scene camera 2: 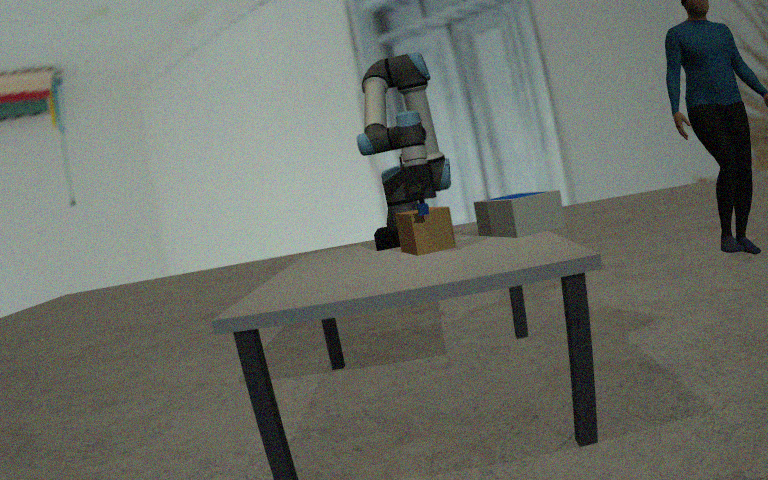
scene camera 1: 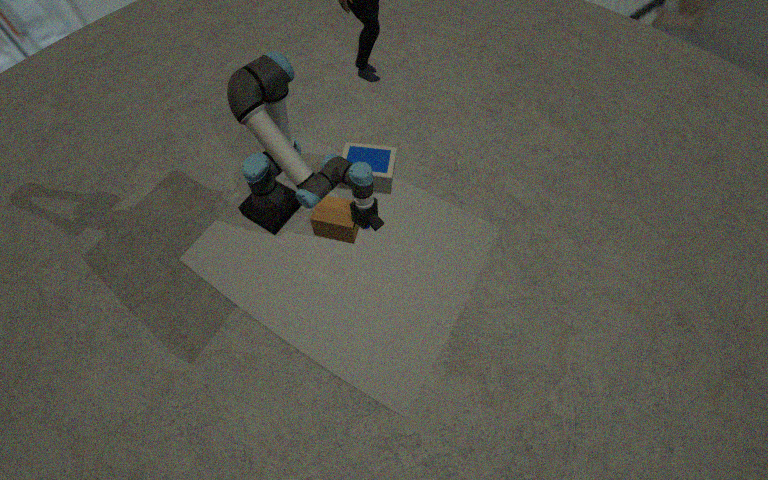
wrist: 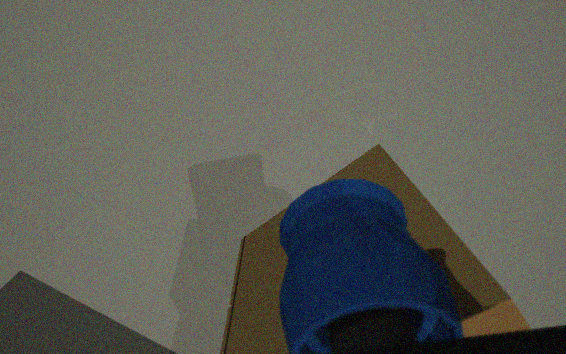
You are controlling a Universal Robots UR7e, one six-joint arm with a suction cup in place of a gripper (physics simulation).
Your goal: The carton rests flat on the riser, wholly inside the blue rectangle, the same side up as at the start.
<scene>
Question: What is my suction cup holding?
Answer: Nothing.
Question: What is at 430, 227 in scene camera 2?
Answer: A brown carton.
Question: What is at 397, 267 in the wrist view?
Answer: My suction cup.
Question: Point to a brown carton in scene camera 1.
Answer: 331, 218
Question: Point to a brown carton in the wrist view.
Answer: At 484, 308
</scene>
